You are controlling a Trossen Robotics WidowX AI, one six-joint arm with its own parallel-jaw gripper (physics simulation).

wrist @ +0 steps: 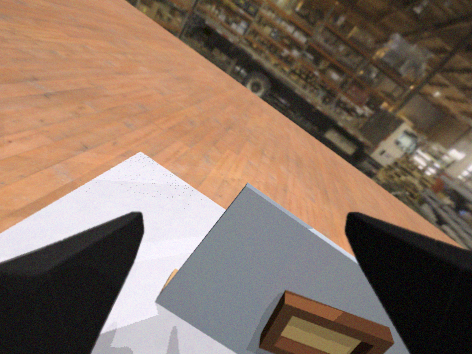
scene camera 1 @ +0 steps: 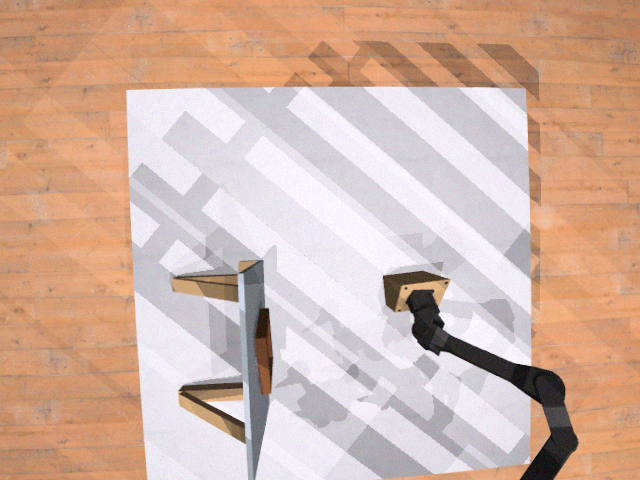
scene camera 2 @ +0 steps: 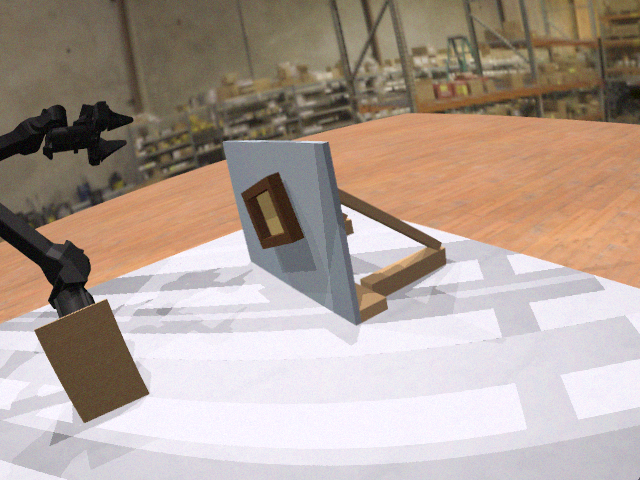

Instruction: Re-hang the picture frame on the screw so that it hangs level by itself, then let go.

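Seen in the pictures: gripper, fingertip midpoint: [wrist: 245,221] [scene camera 2: 129,131]; arm's base, origin of the base link: [scene camera 1: 419,296] [scene camera 2: 81,326].
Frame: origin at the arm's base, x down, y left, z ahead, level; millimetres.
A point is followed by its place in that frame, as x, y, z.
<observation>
The brown picture frame [scene camera 1: 264,348] @[-110, 100, 412] [scene camera 2: 288,214] @[-44, 49, 424] [wrist: 325,310] @[-87, 172, 416] with a tan inner panel is against the front face of the upright blue-grey board [scene camera 1: 246,335] @[-172, 48, 442] [scene camera 2: 310,175] @[-119, -28, 446] [wrist: 240,250] @[-76, 328, 428]. In scene camera 2 it sits tilted relative to the board's edges. The screw does not show; how the frame bears on it is hidden. My gripper [scene camera 2: 129,131] @[-270, 395, 203] [wrist: 245,221] @[-270, 395, 203] is open and empty, in the air in front of the board and apart from the frame. In the wrist view the frame shows low, near the right finger. The gripper does not show in scene camera 1.
Wooden braces [scene camera 1: 206,286] @[-15, -27, 575] [scene camera 2: 403,271] @[111, -35, 597] stand behind the board. A wooden block [scene camera 1: 421,277] @[31, -48, -17] [scene camera 2: 93,361] @[45, -46, 1] stands on the white mat [scene camera 1: 320,206] @[144, -256, 271] [scene camera 2: 336,374] @[144, -184, 350] [wrist: 150,200] @[144, 544, 653] at the black arm's mounted end. The black arm [scene camera 1: 480,356] @[-185, 95, -67] [scene camera 2: 23,232] @[-167, 85, -58] extends from it.
</observation>
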